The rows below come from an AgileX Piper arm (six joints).
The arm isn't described. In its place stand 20 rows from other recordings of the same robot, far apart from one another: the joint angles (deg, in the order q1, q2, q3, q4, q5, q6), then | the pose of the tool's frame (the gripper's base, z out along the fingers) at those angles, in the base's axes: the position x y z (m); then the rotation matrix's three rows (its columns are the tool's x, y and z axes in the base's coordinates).
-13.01, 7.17, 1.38, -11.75, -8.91, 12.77 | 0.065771 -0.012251 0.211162; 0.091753 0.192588 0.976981; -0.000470 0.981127 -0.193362; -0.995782 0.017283 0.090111
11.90, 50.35, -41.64, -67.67, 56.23, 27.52 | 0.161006 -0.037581 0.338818; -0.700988 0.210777 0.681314; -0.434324 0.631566 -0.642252; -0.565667 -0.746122 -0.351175
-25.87, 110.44, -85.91, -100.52, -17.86, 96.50 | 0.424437 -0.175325 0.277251; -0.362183 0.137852 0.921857; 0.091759 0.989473 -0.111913; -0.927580 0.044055 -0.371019
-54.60, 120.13, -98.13, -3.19, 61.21, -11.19 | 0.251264 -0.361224 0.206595; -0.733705 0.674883 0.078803; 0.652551 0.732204 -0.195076; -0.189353 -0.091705 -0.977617
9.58, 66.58, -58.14, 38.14, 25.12, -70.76 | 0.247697 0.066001 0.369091; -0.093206 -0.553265 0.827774; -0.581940 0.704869 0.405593; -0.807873 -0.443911 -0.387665
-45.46, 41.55, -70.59, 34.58, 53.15, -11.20 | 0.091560 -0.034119 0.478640; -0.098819 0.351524 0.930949; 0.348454 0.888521 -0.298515; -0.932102 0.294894 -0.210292
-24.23, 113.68, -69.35, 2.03, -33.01, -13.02 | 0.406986 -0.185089 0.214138; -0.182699 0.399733 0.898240; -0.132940 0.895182 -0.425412; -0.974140 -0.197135 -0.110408
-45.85, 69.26, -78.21, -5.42, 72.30, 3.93 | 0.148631 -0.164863 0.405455; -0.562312 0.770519 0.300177; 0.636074 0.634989 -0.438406; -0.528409 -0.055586 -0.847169
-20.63, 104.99, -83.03, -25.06, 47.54, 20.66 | 0.362099 -0.166705 0.257579; -0.796637 0.517883 0.311716; 0.355537 0.818515 -0.451250; -0.488839 -0.248656 -0.836186
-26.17, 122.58, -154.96, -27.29, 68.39, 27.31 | 0.380299 -0.230104 0.470453; -0.202460 0.826790 0.524812; 0.386628 0.559860 -0.732854; -0.899738 0.054533 -0.433010
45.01, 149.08, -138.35, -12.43, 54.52, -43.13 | 0.406574 0.384155 0.154524; 0.099775 -0.873718 0.476089; -0.973494 0.013248 0.228330; -0.205803 -0.486251 -0.849238
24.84, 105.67, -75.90, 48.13, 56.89, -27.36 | 0.315698 0.208688 0.232341; -0.889146 -0.456965 -0.024529; -0.351514 0.647679 0.675980; -0.293012 0.609667 -0.736512
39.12, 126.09, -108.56, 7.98, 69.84, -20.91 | 0.348899 0.299031 0.206116; -0.531334 -0.846870 0.022267; -0.830074 0.525689 0.186087; -0.169297 0.080391 -0.982281
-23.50, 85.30, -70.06, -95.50, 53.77, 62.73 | 0.264495 -0.194681 0.382017; -0.615051 0.755462 0.225807; -0.119398 0.193844 -0.973740; -0.779395 -0.625860 -0.029023
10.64, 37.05, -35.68, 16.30, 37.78, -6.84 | 0.116916 0.037885 0.312918; -0.567277 -0.264104 0.780029; 0.001222 0.946910 0.321495; -0.823526 0.183330 -0.536838
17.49, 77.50, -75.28, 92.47, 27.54, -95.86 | 0.279673 0.132201 0.446890; 0.105365 -0.701385 0.704952; -0.016679 0.707552 0.706464; -0.994294 -0.086194 0.062853
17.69, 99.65, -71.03, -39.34, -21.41, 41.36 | 0.385996 0.145216 0.304181; -0.147778 -0.505450 0.850107; 0.024328 0.857426 0.514031; -0.988721 0.096644 -0.114412
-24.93, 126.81, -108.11, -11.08, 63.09, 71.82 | 0.419716 -0.212290 0.200793; 0.067458 0.988061 0.138509; 0.966891 -0.030496 -0.253360; -0.246111 0.151014 -0.957405
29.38, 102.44, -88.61, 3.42, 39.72, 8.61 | 0.355519 0.204142 0.305561; -0.740005 -0.375187 0.558236; -0.193068 0.913527 0.358042; -0.644296 0.157175 -0.748451
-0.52, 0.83, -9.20, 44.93, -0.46, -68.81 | 0.045468 -0.000929 0.266599; 0.210526 0.109158 0.971475; -0.406758 0.913421 -0.014487; -0.888947 -0.392105 0.236700
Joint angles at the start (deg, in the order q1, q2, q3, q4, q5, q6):
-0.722 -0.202 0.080 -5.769 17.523 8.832
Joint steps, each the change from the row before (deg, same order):
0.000 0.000 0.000 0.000 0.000 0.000
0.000 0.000 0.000 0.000 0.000 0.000
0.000 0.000 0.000 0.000 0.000 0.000
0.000 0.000 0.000 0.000 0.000 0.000
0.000 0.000 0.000 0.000 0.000 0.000
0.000 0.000 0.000 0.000 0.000 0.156
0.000 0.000 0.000 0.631 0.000 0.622
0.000 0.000 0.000 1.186 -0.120 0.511
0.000 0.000 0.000 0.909 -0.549 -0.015
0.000 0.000 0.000 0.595 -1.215 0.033
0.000 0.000 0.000 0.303 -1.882 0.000
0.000 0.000 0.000 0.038 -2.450 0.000
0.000 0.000 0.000 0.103 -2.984 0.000
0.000 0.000 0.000 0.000 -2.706 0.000
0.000 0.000 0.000 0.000 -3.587 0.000
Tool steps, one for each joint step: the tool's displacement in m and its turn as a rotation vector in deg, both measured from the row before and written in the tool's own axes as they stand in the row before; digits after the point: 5 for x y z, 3 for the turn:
0.00000 0.00000 0.00000 0.000 0.000 0.000
0.00000 0.00000 0.00000 0.000 0.000 0.000
0.00000 0.00000 0.00000 0.000 0.000 0.000
0.00000 0.00000 0.00000 0.000 0.000 0.000
0.00000 0.00000 0.00000 0.000 0.000 0.000
0.00000 0.00000 0.00000 0.000 0.000 0.156
0.00005 0.00030 0.00000 -0.187 0.031 1.224
-0.00010 0.00059 0.00000 -0.371 -0.057 1.642
-0.00079 0.00057 -0.00001 -0.360 -0.493 0.854
-0.00186 0.00059 -0.00002 -0.377 -1.167 0.604
-0.00292 0.00064 -0.00005 -0.407 -1.839 0.293
-0.00383 0.00070 -0.00008 -0.439 -2.410 0.037
-0.00466 0.00086 -0.00012 -0.543 -2.934 0.102
-0.00423 0.00076 -0.00010 -0.476 -2.664 0.000
-0.00560 0.00100 -0.00018 -0.631 -3.531 0.000

